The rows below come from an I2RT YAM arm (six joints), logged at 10 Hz.
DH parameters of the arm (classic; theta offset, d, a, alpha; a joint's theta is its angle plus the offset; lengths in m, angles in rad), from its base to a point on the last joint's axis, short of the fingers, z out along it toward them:
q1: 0 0.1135 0.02 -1.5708
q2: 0 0 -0.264 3.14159
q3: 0.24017 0 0.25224 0
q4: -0.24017 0 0.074 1.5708
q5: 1.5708 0 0 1.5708
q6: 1.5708 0.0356 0 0
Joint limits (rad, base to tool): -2.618..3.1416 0..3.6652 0..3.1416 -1.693..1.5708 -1.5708..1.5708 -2.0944..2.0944
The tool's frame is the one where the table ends.
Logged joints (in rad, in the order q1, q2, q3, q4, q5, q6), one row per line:
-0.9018 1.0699 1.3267 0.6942 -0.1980 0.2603
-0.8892 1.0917 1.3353 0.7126 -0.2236 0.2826
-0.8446 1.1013 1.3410 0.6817 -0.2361 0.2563
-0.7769 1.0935 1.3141 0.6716 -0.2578 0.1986
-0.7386 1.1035 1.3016 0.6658 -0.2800 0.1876
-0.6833 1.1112 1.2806 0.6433 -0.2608 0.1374
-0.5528 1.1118 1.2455 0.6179 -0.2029 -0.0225
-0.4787 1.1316 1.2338 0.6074 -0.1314 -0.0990
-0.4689 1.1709 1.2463 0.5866 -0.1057 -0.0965
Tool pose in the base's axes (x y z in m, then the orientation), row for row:
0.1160 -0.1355 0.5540 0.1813 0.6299 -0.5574
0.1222 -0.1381 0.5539 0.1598 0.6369 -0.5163
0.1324 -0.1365 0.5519 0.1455 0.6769 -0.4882
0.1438 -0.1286 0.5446 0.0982 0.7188 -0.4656
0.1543 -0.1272 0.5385 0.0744 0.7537 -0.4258
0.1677 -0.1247 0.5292 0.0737 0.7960 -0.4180
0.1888 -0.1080 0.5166 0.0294 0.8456 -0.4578
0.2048 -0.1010 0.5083 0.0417 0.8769 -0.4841
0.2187 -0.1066 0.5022 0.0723 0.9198 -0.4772
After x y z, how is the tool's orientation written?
As a rotation vector, in radians.
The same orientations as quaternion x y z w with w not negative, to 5 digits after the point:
0.08788 0.30532 -0.27018 0.90888
0.07760 0.30927 -0.25071 0.91404
0.07059 0.32842 -0.23687 0.91162
0.04759 0.34837 -0.22566 0.90854
0.03604 0.36511 -0.20627 0.90711
0.03561 0.38464 -0.20199 0.89999
0.01414 0.40668 -0.22017 0.88653
0.01999 0.42032 -0.23204 0.87698
0.03455 0.43950 -0.22802 0.86813

